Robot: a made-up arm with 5 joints.
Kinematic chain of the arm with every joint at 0, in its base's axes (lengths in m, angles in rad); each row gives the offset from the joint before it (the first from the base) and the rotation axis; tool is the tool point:
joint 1: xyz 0 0 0.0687 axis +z
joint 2: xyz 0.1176 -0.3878 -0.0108 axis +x
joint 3: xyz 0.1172 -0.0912 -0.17 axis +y
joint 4: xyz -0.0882 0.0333 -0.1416 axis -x
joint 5: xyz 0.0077 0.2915 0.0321 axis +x
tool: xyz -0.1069 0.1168 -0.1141
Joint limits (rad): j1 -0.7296..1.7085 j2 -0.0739..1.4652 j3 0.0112..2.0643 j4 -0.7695..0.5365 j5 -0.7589..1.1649
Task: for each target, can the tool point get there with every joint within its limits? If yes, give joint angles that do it. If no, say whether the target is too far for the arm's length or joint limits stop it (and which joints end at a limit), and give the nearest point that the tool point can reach.
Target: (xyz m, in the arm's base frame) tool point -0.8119 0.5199 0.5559
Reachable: no: joint limits stop it (at a limit: joint 1, joint 2, joint 4) | nearest point -0.2892 0.0083 0.3051 | short by 0.773 m
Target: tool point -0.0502 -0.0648 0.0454
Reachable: yes | joints 0.9876 0.5770 0.7748 0.0492 -0.1747
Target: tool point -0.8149 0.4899 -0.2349
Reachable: no: joint limits stop it (at a limit: joint 1, joint 2, joint 4) | nearest point -0.2977 0.0105 -0.1695 | short by 0.708 m
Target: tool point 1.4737 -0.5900 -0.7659
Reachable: no: too far | nearest point 0.5265 -0.2108 -0.0719 | short by 1.234 m
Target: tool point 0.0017 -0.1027 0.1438
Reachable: yes | joints 0.1996 0.1117 1.7051 0.0671 -0.3567
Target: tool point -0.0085 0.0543 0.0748
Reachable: yes | joints 0.0215 0.5055 0.5739 0.0522 0.6329
